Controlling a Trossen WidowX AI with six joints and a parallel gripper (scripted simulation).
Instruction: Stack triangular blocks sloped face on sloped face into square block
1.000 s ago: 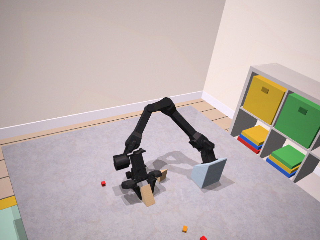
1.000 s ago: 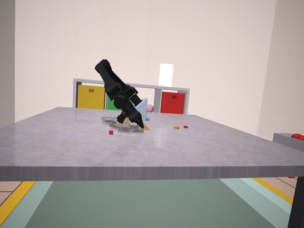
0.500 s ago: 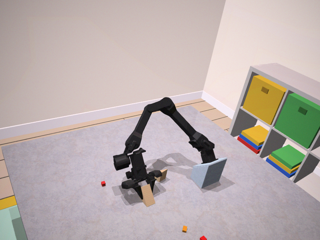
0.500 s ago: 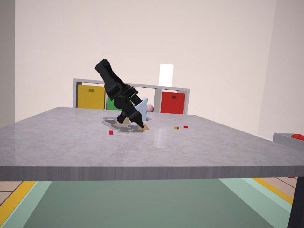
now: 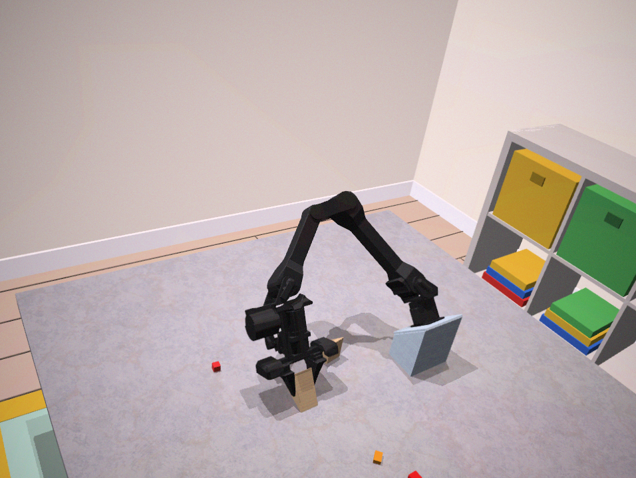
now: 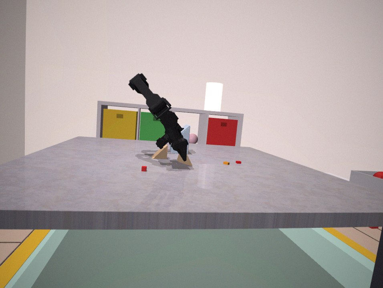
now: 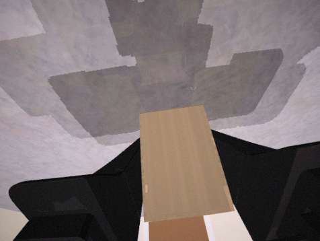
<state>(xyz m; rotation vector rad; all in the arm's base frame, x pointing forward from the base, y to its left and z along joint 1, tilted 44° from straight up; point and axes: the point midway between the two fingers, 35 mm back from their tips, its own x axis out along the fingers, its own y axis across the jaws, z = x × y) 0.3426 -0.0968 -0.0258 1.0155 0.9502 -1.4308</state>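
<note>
Now: gripper tip 4 cm past the orange cube, 21 cm to the right of it and 2 cm above it. The rest, counted from my gripper tip: block: 1 cm to the right, 1 cm above.
</note>
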